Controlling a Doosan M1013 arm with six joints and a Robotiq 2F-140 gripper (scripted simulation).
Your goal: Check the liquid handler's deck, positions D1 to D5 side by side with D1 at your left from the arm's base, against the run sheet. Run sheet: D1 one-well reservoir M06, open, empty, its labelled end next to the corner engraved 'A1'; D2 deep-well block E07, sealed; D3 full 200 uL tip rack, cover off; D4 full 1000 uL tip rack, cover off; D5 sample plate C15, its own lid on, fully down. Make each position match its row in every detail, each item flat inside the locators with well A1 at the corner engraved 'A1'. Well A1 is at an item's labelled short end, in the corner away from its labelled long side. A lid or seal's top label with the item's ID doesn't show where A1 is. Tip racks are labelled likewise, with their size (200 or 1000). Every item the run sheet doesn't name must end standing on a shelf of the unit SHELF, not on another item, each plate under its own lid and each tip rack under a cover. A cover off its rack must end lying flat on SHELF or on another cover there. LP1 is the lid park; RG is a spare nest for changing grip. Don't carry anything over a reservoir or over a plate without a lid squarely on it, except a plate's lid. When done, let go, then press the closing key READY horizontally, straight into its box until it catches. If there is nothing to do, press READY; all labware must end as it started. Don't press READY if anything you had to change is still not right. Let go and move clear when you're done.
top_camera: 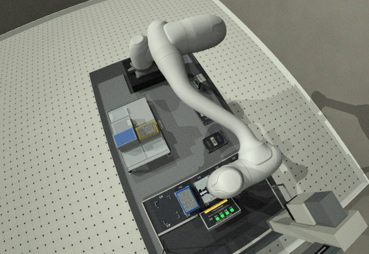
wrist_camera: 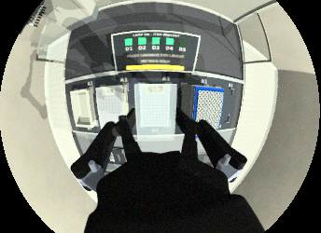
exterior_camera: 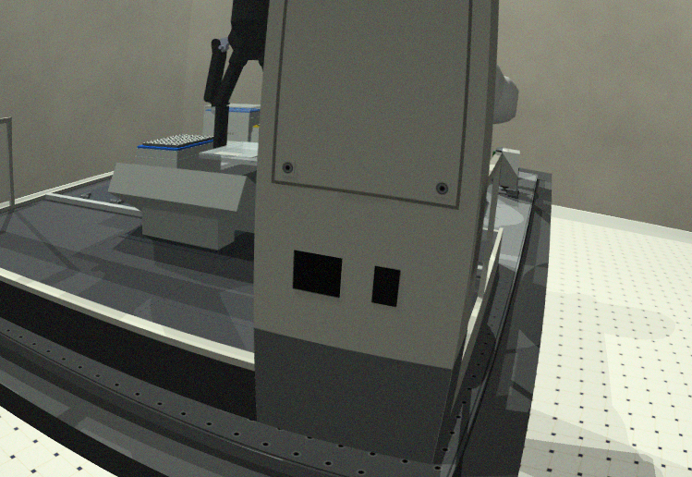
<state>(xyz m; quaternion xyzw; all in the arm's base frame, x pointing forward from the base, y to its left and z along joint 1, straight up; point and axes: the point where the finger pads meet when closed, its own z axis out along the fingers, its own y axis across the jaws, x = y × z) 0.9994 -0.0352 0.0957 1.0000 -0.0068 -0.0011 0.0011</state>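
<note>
My gripper is now 11 cm above the white well plate. The rest, counted from my hand: flat lid (2 cm below); then sealed deep-well block (12 cm to the left, 9 cm below); then blue-rimmed tip rack (1 cm ahead, 12 cm to the right, 4 cm below).
</note>
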